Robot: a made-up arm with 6 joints. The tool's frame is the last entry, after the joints.
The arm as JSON. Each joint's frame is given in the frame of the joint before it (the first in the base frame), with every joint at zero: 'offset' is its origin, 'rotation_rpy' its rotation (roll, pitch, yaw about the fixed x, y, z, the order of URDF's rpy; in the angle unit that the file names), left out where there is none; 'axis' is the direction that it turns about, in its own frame. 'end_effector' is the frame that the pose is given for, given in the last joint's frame.
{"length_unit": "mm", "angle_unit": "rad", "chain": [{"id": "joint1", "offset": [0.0, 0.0, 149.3], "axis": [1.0, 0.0, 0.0]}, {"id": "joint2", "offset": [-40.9, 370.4, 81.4], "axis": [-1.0, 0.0, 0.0]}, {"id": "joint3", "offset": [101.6, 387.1, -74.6], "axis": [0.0, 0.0, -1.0]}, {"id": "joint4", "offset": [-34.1, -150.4, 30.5], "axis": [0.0, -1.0, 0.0]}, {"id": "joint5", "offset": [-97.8, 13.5, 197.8], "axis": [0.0, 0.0, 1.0]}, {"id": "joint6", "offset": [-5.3, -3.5, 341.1], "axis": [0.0, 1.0, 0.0]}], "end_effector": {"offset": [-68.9, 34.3, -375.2]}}
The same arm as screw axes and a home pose.
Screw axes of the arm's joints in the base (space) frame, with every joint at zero. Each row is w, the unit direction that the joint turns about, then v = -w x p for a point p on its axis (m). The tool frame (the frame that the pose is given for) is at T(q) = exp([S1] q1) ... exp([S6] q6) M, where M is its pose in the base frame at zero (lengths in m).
S1 = (1, 0, 0, 0, 0.1493, 0)
S2 = (-1, 0, 0, 0, -0.2307, 0.3704)
S3 = (0, 0, -1, -0.7575, 0.0607, 0)
S4 = (0, -1, 0, 0.1866, 0, -0.0266)
S5 = (0, 0, 1, 0.6206, 0.0712, 0)
S6 = (0, 1, 0, -0.7255, 0, -0.0765)
M: xyz -0.1454 0.6514 0.3503 (m) quaternion w x y z 1 0 0 0

